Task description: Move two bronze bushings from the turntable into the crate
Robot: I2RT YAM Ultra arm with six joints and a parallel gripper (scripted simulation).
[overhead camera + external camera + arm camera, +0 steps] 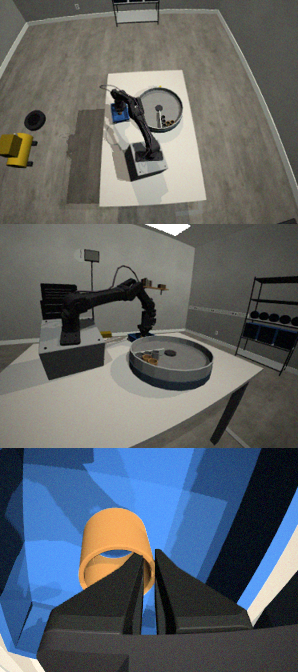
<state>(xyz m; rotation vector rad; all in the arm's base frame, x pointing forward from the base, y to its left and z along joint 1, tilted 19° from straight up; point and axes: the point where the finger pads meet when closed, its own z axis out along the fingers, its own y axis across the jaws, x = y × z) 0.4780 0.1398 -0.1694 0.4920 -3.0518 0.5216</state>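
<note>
The blue crate lies 20 mm to the left of my hand and 10 mm below it. From my hand the other things lie so: turntable: 340 mm to the right, 30 mm behind, 10 mm above.
</note>
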